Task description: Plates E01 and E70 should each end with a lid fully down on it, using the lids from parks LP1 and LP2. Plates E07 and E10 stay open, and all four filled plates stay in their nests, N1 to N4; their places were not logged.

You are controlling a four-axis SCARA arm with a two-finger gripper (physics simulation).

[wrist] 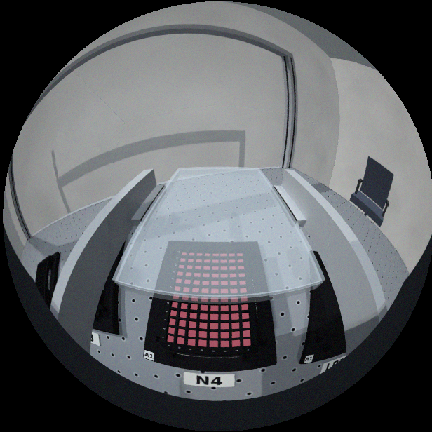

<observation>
I see a clear lid (215, 234), a nest N3 (108, 322), a nest N4 (267, 354) and a park LP1 (325, 319).
</observation>
